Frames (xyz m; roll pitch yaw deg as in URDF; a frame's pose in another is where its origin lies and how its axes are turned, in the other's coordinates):
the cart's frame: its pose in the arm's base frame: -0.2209 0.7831 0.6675 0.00 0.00 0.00
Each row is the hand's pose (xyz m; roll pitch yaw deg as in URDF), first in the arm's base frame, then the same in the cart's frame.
Working: the arm's base frame: its pose in the cart's frame: 0.2209 -0.7831 -0.6675 0.00 0.00 0.00

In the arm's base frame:
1: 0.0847 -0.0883 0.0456 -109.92 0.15 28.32
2: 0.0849 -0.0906 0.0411 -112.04 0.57 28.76
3: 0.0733 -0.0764 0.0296 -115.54 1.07 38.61
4: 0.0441 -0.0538 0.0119 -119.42 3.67 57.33
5: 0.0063 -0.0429 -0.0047 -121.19 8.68 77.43
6: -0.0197 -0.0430 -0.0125 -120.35 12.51 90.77
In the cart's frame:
1: 0.3056 -0.8714 -0.6219 -109.92 0.15 28.32
2: 0.3058 -0.8737 -0.6264 -112.04 0.57 28.76
3: 0.2942 -0.8595 -0.6379 -115.54 1.07 38.61
4: 0.2650 -0.8369 -0.6556 -119.42 3.67 57.33
5: 0.2272 -0.8260 -0.6722 -121.19 8.68 77.43
6: 0.2012 -0.8261 -0.6800 -120.35 12.51 90.77

